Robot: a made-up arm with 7 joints.
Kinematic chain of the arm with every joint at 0, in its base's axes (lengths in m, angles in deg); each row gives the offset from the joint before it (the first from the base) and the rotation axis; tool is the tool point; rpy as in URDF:
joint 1: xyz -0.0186 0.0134 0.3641 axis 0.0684 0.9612 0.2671
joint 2: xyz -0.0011 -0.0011 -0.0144 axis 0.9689 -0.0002 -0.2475
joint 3: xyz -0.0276 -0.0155 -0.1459 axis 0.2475 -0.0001 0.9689
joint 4: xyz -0.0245 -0.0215 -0.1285 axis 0.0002 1 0
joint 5: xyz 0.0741 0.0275 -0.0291 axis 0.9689 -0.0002 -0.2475
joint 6: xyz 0.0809 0.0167 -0.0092 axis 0.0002 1 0
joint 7: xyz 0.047 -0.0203 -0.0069 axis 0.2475 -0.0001 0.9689
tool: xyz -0.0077 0.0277 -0.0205 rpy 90 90 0
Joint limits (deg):
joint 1: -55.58..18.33
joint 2: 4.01..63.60
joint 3: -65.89..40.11
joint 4: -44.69..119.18
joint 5: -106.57..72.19
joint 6: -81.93..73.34
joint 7: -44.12..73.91
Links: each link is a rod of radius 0.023 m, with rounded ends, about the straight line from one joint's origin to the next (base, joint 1, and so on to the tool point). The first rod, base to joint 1, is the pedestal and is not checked.
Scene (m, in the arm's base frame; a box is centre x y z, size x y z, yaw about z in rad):
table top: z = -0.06
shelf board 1: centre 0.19 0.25 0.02 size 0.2 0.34 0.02 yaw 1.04
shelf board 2: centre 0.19 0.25 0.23 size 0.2 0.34 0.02 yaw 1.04
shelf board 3: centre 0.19 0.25 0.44 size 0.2 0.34 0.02 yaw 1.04
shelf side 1: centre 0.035 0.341 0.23 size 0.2 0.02 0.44 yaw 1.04
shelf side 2: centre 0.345 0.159 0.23 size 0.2 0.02 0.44 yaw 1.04
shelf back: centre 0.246 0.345 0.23 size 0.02 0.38 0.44 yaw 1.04
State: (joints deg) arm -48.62 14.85 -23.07 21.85 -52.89 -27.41 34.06
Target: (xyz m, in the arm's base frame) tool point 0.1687 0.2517 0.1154
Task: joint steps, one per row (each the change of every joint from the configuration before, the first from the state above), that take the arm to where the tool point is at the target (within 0.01 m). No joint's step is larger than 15 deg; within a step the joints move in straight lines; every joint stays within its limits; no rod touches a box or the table.
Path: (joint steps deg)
1: 14.44 3.95 3.52 -13.05 1.56 -1.81 2.06
2: 14.43 3.95 3.51 -13.06 1.55 -1.80 2.07
3: 14.44 3.95 3.52 -13.05 1.56 -1.81 2.06
4: 14.43 3.95 3.52 -13.06 1.56 -1.81 2.07
5: -5.67 5.05 4.13 13.14 -1.30 0.85 -1.67
6: -5.67 5.06 4.14 13.15 -1.31 0.84 -1.67
7: -5.66 5.05 4.13 13.14 -1.30 0.85 -1.67

